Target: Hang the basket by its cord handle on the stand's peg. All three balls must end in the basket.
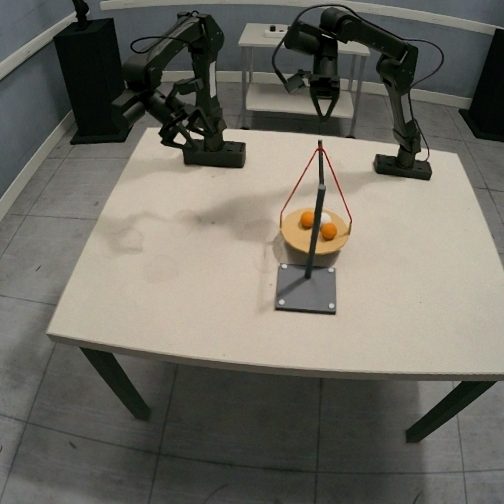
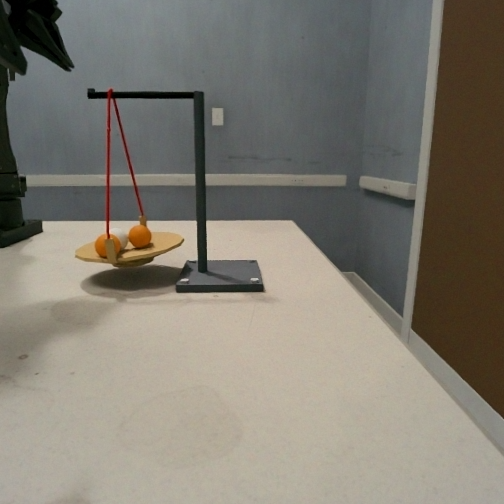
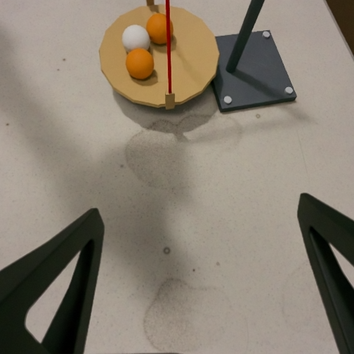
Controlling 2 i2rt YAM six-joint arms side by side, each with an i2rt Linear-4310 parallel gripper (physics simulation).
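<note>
The tan basket (image 1: 297, 240) (image 2: 165, 242) (image 3: 195, 60) hangs above the table by its red cord handle (image 1: 301, 181) (image 2: 108, 165) (image 3: 169, 55), which lies over the dark peg (image 2: 155, 95) near its free end. The basket is slightly tilted. One orange ball (image 1: 307, 219) (image 2: 107, 245) (image 3: 140, 64), another orange ball (image 1: 328, 231) (image 2: 139, 236) (image 3: 159, 28) and a white ball (image 1: 325, 218) (image 2: 119, 239) (image 3: 135, 38) rest in it. My left gripper (image 1: 324, 118) (image 2: 71, 67) is shut and empty, above and behind the peg's free end. My right gripper (image 1: 205, 140) (image 3: 196, 210) is open and empty, away from the basket.
The stand's upright post (image 1: 315, 235) (image 2: 200, 175) rises from a grey base plate (image 1: 306, 295) (image 2: 225, 280) (image 3: 262, 70) beside the basket. The left arm's base (image 1: 403, 166) and the right arm's base (image 1: 215, 154) stand at the table's back edge. A white cart (image 1: 300, 101) stands behind.
</note>
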